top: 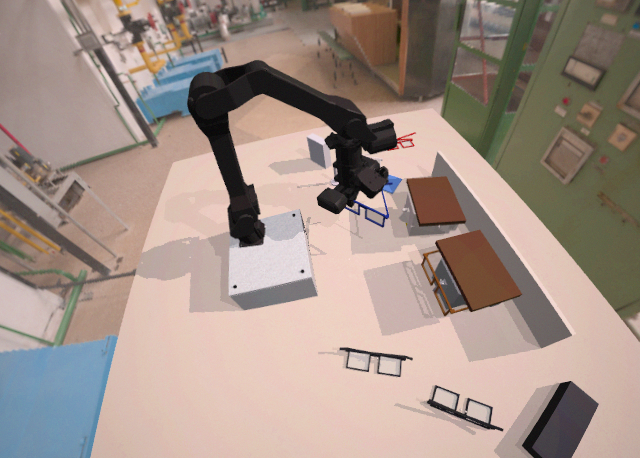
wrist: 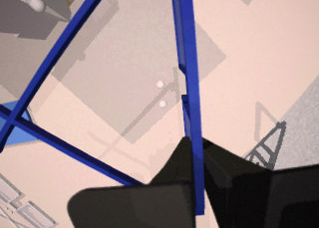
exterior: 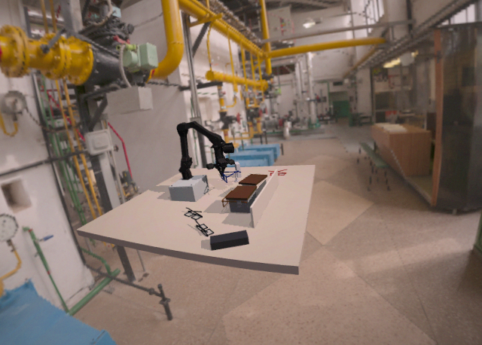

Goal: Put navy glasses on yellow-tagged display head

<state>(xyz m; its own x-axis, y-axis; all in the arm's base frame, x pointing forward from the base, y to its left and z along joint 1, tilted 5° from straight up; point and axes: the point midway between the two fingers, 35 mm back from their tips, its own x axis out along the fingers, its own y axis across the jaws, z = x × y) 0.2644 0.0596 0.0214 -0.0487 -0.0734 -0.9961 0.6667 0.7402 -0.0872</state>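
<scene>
Now: the white peg stand 23 cm to the left of my gripper tip, 9 cm below it and 3 cm behind it. From my gripper tip the other things lie so: back panel: 36 cm ahead, 9 cm to the right, 6 cm below; blue card: 19 cm to the left, 16 cm ahead, 11 cm below; dark box: 54 cm to the right, 35 cm ahead, 10 cm below.
</scene>
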